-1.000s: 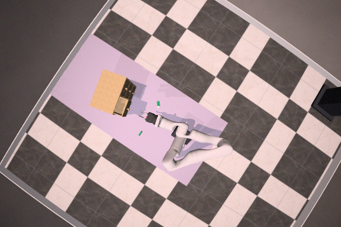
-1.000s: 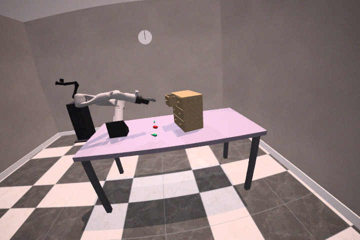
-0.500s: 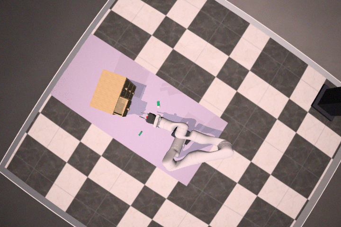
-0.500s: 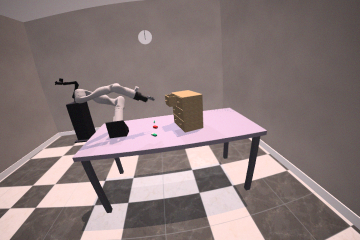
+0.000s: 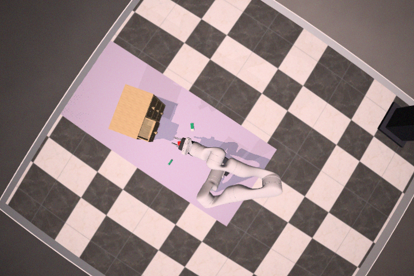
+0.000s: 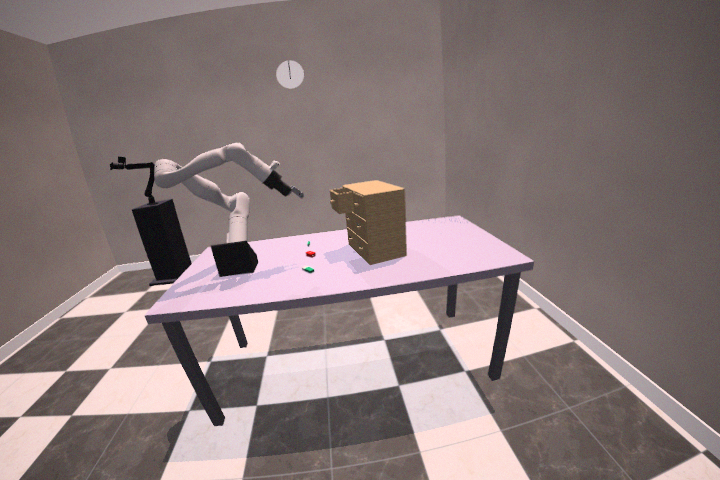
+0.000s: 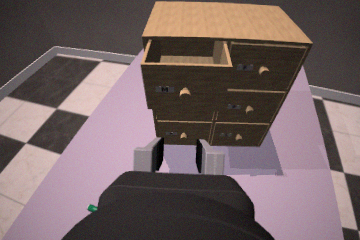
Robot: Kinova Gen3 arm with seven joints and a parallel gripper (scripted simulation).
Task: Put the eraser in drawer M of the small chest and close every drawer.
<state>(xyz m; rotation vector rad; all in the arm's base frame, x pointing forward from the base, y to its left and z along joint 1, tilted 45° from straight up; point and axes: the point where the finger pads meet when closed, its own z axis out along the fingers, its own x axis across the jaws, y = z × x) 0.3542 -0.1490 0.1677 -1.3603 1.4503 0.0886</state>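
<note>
My hand is 13 cm to the left of the eraser and 32 cm above it. Round my hand: drawer: 24 cm ahead, 6 cm to the left, 9 cm below; small red block: 1 cm ahead, 2 cm to the left, 32 cm below; green piece: 2 cm behind, 19 cm to the left, 32 cm below.
</note>
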